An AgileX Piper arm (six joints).
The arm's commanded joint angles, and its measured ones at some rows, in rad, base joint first. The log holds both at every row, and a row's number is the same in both.
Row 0, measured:
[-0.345, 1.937, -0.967, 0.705, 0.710, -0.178]
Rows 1 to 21, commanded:
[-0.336, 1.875, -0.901, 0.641, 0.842, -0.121]
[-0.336, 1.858, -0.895, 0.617, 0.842, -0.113]
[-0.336, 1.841, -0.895, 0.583, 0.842, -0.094]
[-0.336, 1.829, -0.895, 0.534, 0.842, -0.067]
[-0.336, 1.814, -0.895, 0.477, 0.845, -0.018]
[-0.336, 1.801, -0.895, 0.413, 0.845, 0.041]
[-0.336, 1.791, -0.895, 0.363, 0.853, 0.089]
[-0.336, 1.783, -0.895, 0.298, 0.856, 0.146]
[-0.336, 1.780, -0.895, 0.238, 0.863, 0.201]
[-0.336, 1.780, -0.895, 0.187, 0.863, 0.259]
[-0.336, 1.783, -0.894, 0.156, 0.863, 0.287]
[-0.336, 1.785, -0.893, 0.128, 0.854, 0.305]
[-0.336, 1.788, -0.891, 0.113, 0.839, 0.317]
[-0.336, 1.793, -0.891, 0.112, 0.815, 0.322]
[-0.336, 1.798, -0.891, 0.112, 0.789, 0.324]
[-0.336, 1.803, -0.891, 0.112, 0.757, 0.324]
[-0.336, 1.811, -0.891, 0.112, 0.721, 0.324]
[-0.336, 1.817, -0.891, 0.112, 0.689, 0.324]
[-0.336, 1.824, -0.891, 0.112, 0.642, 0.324]
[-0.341, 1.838, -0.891, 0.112, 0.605, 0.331]
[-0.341, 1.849, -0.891, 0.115, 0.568, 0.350]
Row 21, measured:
[-0.336, 1.803, -0.897, 0.147, 0.750, 0.309]
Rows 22 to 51, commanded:
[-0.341, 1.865, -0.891, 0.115, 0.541, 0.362]
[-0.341, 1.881, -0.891, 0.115, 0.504, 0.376]
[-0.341, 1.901, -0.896, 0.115, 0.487, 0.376]
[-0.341, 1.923, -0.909, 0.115, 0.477, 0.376]
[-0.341, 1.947, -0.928, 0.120, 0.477, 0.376]
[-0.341, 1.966, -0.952, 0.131, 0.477, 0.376]
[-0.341, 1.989, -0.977, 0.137, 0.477, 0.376]
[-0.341, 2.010, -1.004, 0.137, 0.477, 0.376]
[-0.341, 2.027, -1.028, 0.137, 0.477, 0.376]
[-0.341, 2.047, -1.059, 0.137, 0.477, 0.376]
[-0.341, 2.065, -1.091, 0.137, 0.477, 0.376]
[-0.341, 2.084, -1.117, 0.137, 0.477, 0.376]
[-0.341, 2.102, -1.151, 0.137, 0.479, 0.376]
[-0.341, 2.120, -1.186, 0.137, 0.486, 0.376]
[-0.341, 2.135, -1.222, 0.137, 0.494, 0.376]
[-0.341, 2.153, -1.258, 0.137, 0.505, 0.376]
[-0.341, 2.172, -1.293, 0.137, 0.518, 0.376]
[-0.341, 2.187, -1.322, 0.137, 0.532, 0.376]
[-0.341, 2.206, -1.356, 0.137, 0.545, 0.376]
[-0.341, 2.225, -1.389, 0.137, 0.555, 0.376]
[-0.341, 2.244, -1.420, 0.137, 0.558, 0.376]
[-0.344, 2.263, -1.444, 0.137, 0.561, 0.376]
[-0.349, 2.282, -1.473, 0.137, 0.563, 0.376]
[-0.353, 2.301, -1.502, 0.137, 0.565, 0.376]
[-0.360, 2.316, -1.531, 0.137, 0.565, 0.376]
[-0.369, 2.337, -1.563, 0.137, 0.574, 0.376]
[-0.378, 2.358, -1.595, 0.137, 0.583, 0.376]
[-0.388, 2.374, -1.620, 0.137, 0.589, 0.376]
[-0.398, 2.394, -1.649, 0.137, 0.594, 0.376]
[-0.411, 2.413, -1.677, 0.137, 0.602, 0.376]
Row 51, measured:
[-0.361, 2.297, -1.591, 0.181, 0.645, 0.373]
